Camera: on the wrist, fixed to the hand. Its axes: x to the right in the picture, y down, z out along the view.
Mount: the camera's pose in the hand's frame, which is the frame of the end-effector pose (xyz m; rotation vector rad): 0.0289 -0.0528 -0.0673 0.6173 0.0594 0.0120
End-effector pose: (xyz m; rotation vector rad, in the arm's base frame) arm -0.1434 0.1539 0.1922 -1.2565 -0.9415 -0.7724
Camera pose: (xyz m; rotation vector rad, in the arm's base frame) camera -0.1675 0.0795 0.2374 -0.6941 -1.0201 -0.4508
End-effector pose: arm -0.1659 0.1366 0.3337 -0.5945 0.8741 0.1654
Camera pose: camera -0.1730 0.0528 0.3008 -0.0173 0.9282 -0.1134
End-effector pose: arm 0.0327 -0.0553 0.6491 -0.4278 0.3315 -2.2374
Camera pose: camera -0.0483 -0.0377 0.6132 -0.0275 -0.3263 -2.2037
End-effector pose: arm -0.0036 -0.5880 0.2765 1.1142 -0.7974 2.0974
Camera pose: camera -0.0093 -0.4980 0.2818 1.3391 -0.1126 2.4477
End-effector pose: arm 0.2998 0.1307 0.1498 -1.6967 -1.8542 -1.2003
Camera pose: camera 0.2255 0.1015 0.1919 -1.3033 -1.9066 -0.5673
